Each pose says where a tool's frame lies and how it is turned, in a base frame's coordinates. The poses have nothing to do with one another.
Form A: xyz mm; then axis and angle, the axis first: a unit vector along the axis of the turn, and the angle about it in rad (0 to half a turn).
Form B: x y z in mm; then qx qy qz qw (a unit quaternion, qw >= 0). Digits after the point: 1 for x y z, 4 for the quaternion.
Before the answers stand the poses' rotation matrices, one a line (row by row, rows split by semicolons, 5 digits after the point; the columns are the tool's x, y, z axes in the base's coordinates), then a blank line. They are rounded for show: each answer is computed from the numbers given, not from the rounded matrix.
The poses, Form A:
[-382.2, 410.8, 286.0, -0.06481, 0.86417, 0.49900, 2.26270]
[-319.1, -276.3, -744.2, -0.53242, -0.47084, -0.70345, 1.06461]
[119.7, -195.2, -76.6, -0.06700, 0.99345, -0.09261, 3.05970]
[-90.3, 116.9, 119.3, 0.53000, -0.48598, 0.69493, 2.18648]
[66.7, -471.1, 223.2, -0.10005, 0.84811, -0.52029, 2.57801]
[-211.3, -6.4, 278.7, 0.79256, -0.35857, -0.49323, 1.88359]
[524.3, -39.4, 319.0, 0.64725, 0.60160, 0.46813, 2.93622]
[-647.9, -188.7, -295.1, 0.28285, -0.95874, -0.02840, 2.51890]
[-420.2, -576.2, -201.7, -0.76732, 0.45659, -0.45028, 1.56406]
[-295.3, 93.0, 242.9, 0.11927, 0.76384, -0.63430, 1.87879]
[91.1, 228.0, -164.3, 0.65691, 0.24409, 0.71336, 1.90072]
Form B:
-0.63112 -0.47599 0.61247; 0.29251 0.58525 0.75625; -0.71842 0.65644 -0.23014
0.63088 0.74438 -0.21886; -0.48610 0.59905 0.63628; 0.60474 -0.29503 0.73976
-0.98769 -0.12532 0.09365; -0.14047 0.97391 -0.17822; -0.06888 -0.18918 -0.97952
-0.13439 -0.97364 0.18427; 0.16101 -0.20495 -0.96544; 0.97776 -0.10008 0.18431
-0.82687 0.12136 0.54913; -0.43453 0.48199 -0.76083; -0.35702 -0.86773 -0.34581
0.51373 0.09766 -0.85238; -0.84094 -0.13958 -0.52282; -0.17003 0.98538 0.01042
-0.14992 0.67512 0.72231; 0.86605 -0.26275 0.42534; 0.47694 0.68933 -0.54530
-0.66732 -0.47490 -0.57372; -0.50803 0.85354 -0.11562; 0.54460 0.21431 -0.81085
0.59155 0.10228 0.79976; -0.79826 0.21381 0.56309; -0.11340 -0.97151 0.20812
-0.28461 0.72317 0.62931; -0.48573 0.45717 -0.74503; -0.82648 -0.51771 0.22115
0.24737 -0.46259 0.85136; 0.88718 -0.24509 -0.39095; 0.38951 0.85202 0.34978

[-382.2, 410.8, 286.0, -0.0587, 0.7821, 0.4516, 0.4254]
[-319.1, -276.3, -744.2, -0.2702, -0.2390, -0.3570, 0.8616]
[119.7, -195.2, -76.6, -0.0669, 0.9926, -0.0925, 0.0409]
[-90.3, 116.9, 119.3, 0.4707, -0.4316, 0.6172, 0.4596]
[66.7, -471.1, 223.2, -0.0961, 0.8147, -0.4998, 0.2781]
[-211.3, -6.4, 278.7, 0.6409, -0.2899, -0.3988, 0.5883]
[524.3, -39.4, 319.0, 0.6438, 0.5984, 0.4657, 0.1025]
[-647.9, -188.7, -295.1, 0.2693, -0.9126, -0.0270, 0.3063]
[-420.2, -576.2, -201.7, -0.5407, 0.3218, -0.3173, 0.7095]
[-295.3, 93.0, 242.9, 0.0963, 0.6166, -0.5120, 0.5903]
[91.1, 228.0, -164.3, 0.5345, 0.1986, 0.5804, 0.5814]

